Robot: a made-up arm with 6 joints.
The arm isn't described. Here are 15 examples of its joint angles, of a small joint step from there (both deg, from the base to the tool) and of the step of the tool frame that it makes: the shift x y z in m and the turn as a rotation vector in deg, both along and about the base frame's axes.
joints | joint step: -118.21 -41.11 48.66 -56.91 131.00 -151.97 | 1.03 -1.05 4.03 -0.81 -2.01 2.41
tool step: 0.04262 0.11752 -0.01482 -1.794 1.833 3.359
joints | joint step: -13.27 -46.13 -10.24 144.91 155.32 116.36 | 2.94 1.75 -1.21 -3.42 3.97 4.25
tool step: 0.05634 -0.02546 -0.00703 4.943 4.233 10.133
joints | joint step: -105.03 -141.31 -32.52 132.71 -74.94 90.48 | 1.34 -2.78 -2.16 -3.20 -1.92 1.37
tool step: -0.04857 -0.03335 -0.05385 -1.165 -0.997 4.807
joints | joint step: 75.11 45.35 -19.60 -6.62 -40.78 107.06 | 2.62 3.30 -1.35 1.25 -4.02 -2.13
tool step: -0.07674 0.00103 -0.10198 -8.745 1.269 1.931
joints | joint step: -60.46 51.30 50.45 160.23 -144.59 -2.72 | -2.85 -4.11 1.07 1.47 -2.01 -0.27
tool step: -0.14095 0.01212 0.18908 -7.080 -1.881 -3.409
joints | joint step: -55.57 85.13 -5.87 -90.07 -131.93 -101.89 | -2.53 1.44 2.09 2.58 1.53 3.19
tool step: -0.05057 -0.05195 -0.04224 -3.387 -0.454 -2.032
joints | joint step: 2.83 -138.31 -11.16 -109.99 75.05 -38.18 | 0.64 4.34 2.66 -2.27 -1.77 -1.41
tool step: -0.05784 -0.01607 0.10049 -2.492 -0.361 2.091
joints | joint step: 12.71 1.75 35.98 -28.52 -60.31 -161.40 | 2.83 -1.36 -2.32 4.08 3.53 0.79
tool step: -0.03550 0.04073 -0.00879 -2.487 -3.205 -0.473
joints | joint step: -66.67 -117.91 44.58 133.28 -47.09 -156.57 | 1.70 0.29 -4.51 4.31 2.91 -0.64
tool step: -0.05304 -0.04878 0.11261 7.132 0.105 -1.846
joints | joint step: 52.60 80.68 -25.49 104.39 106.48 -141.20 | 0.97 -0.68 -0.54 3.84 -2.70 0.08
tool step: -0.02930 0.01408 0.01888 -0.070 -1.712 5.351
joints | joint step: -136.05 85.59 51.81 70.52 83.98 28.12 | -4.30 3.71 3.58 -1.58 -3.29 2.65
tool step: -0.13960 0.15285 -0.10714 0.104 1.696 -8.301
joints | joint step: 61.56 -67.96 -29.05 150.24 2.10 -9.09 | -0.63 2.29 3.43 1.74 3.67 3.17
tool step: -0.00100 0.01489 0.07370 -4.147 -3.465 -2.231
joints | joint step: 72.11 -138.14 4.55 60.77 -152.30 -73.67 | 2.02 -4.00 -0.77 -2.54 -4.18 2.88
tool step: 0.08977 0.03370 -0.12752 -0.677 -2.344 7.428
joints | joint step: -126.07 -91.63 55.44 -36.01 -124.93 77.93 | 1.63 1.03 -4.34 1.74 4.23 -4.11
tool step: -0.10027 -0.01586 0.11347 -0.449 -7.384 3.594
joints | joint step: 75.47 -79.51 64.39 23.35 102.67 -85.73 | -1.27 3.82 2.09 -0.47 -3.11 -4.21
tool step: -0.04406 0.05115 0.13655 -6.329 0.391 -3.536
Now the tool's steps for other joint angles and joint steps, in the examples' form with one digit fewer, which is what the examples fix.
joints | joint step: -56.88 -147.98 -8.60 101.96 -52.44 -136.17 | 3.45 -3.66 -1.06 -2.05 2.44 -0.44
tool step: -0.0589 -0.1115 -0.0970 -3.95 1.34 3.02
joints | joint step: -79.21 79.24 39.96 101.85 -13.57 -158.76 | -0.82 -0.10 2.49 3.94 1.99 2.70
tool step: -0.0226 -0.0315 0.0469 -2.25 3.73 4.64
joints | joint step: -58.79 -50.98 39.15 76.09 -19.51 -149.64 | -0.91 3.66 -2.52 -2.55 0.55 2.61
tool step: 0.1133 -0.1623 0.0868 5.52 4.16 -0.78
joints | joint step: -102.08 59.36 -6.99 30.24 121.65 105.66 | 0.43 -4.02 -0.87 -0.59 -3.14 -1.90
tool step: 0.0144 0.0016 0.1258 0.44 0.20 0.70
